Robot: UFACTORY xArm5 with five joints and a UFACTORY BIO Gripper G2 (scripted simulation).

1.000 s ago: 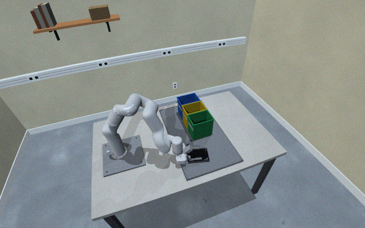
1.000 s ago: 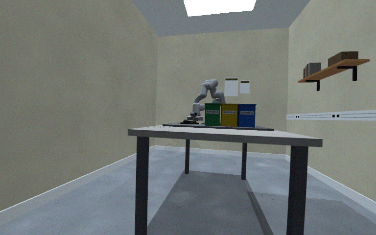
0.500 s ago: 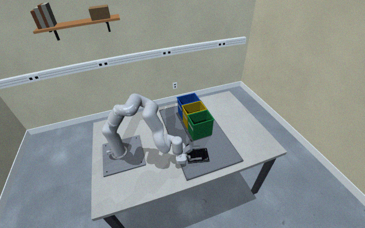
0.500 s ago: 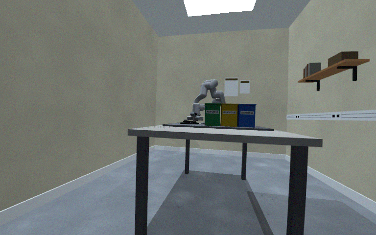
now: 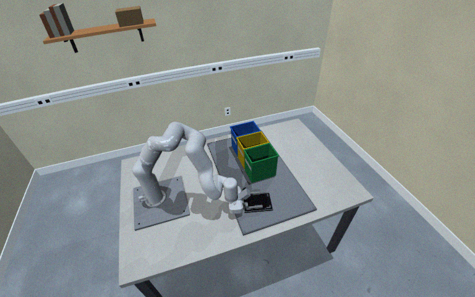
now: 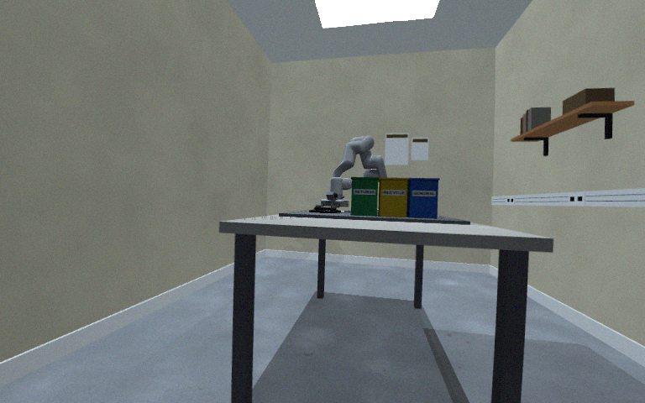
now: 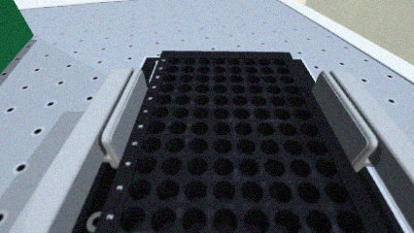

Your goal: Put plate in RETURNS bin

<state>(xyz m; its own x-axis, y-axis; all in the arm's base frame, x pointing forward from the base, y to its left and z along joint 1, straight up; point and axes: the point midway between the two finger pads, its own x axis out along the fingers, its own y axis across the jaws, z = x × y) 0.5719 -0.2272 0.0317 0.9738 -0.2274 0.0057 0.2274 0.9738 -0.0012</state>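
My gripper is now 1 cm above the black 96-well plate. From my hand the other things lie so: plate nest N1: 2 cm below; then green RETURNS bin: 10 cm ahead, 22 cm to the left, 6 cm above; then yellow RECYCLE bin: 10 cm ahead, 35 cm to the left, 6 cm above.
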